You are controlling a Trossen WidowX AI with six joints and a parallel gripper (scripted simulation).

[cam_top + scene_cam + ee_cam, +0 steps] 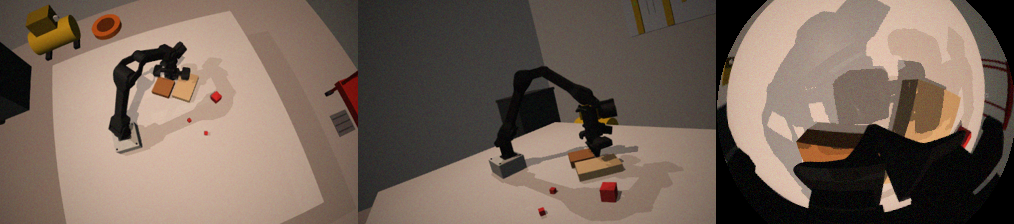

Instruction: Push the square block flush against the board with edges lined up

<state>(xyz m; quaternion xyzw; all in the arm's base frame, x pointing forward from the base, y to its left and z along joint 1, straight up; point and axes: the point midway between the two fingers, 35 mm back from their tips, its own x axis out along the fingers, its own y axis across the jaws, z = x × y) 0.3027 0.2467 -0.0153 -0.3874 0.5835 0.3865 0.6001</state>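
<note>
Right now my gripper tip is 60 mm past the square block and 30 mm to the left of it. The rest, counted from my gripper tip: tan board (60 mm to the right, 50 mm ahead); red cube (190 mm ahead, 170 mm to the right, 10 mm above).
</note>
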